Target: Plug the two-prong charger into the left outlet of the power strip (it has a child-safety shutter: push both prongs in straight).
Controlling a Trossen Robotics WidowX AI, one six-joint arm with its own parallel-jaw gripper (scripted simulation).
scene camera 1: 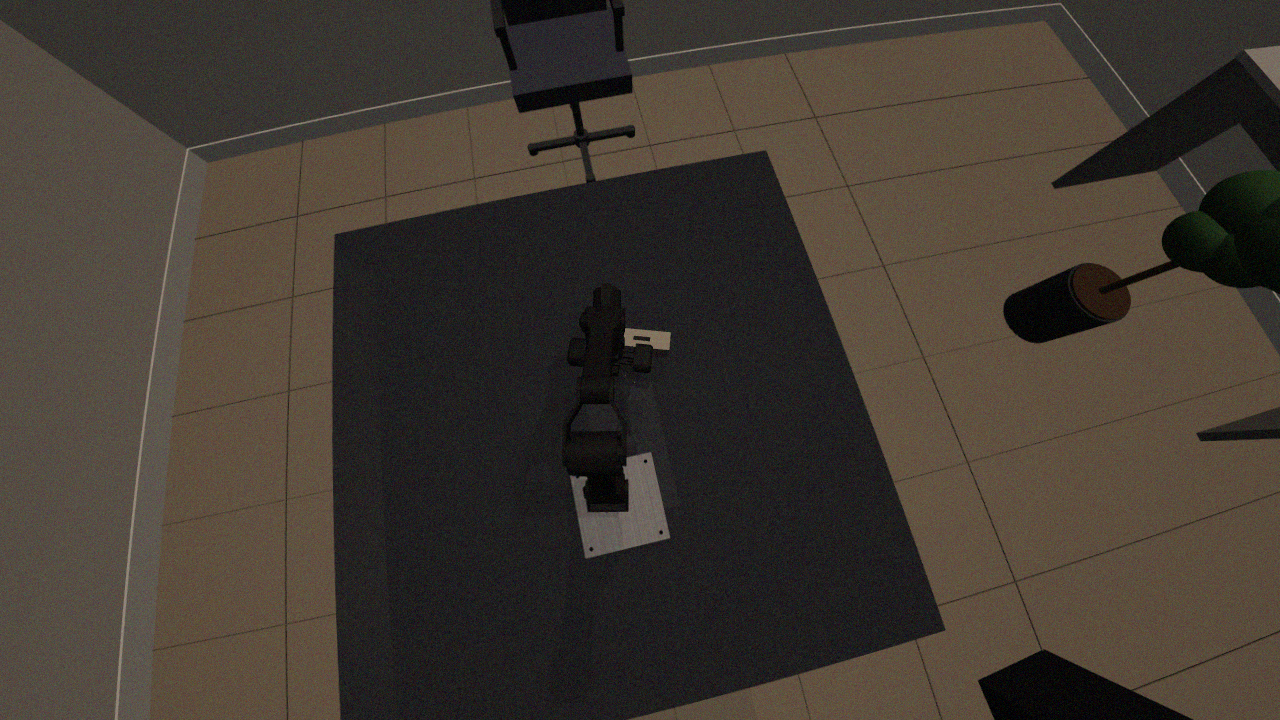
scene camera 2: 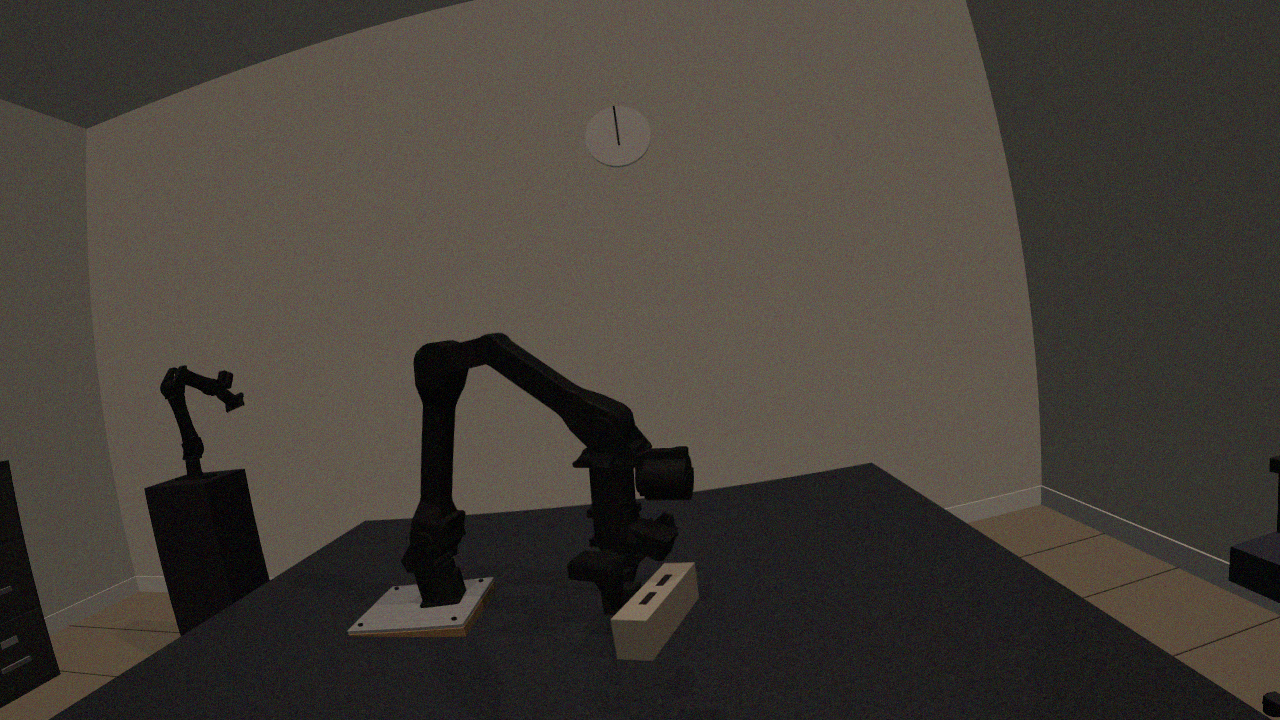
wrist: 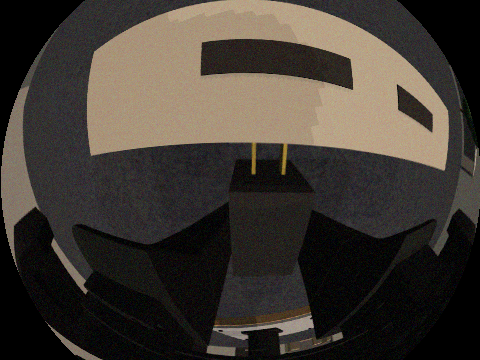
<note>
My gripper [scene camera 2: 621,605] carries a two-prong charger [wrist: 270,202].
My gripper also shows in scene camera 1 [scene camera 1: 613,366] and in the wrist view [wrist: 262,209].
</note>
